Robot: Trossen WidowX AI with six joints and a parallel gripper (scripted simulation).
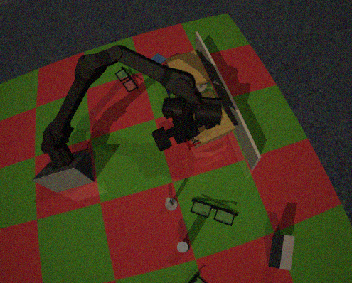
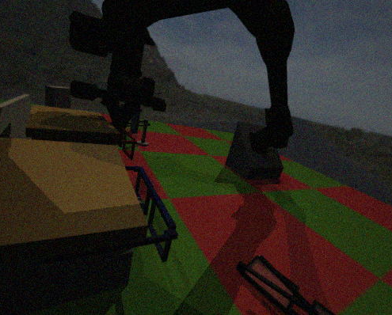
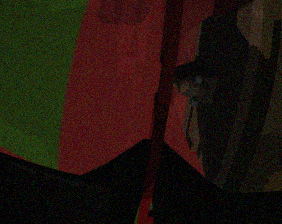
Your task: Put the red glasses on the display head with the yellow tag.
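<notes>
The tan display head lies 6 cm ahead of my gripper tip, 5 cm to the left of it and 1 cm below it. The rest, counted from my gripper tip: wall panel (18 cm to the left, 17 cm ahead, 1 cm below); grey block (40 cm to the right, 20 cm ahead, 1 cm below).
</notes>
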